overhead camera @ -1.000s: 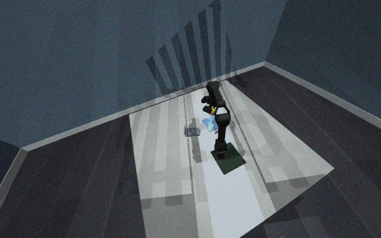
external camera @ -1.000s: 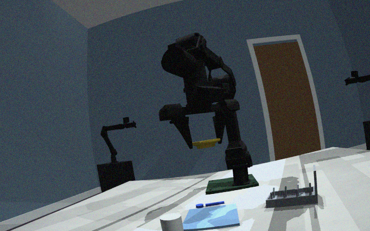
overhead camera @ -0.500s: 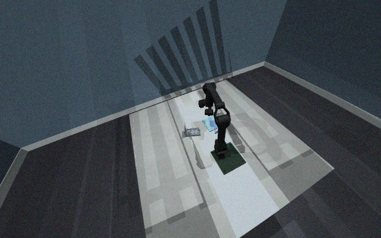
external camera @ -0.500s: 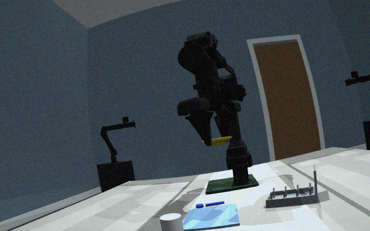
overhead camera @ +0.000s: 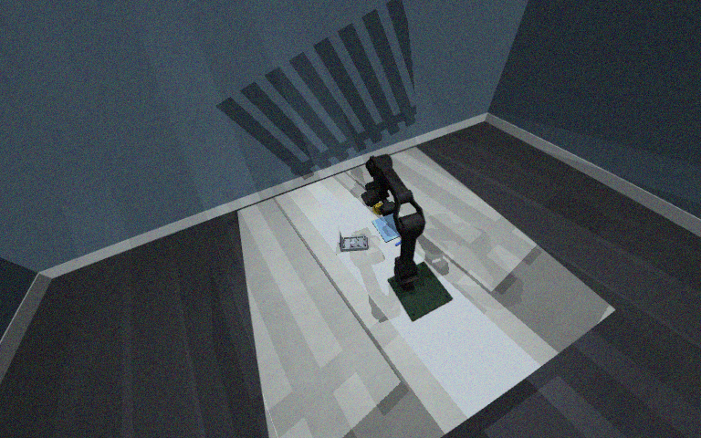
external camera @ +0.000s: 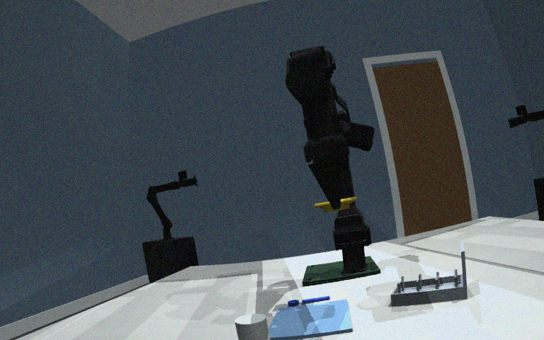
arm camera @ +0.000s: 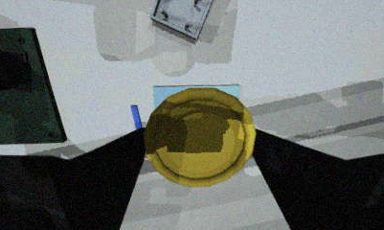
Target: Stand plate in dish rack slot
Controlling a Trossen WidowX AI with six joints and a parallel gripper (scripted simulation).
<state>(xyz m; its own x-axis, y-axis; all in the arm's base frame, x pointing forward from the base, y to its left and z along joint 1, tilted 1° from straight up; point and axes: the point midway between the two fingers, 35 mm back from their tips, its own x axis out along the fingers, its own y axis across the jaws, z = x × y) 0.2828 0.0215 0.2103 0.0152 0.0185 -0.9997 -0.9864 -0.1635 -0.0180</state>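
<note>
The grey dish rack is 3 cm behind my gripper tip, 14 cm to the left of it and 16 cm below it. Also, from my gripper tip: blue mat (3 cm ahead, 6 cm to the right, 18 cm below); yellow plate (1 cm above).
</note>
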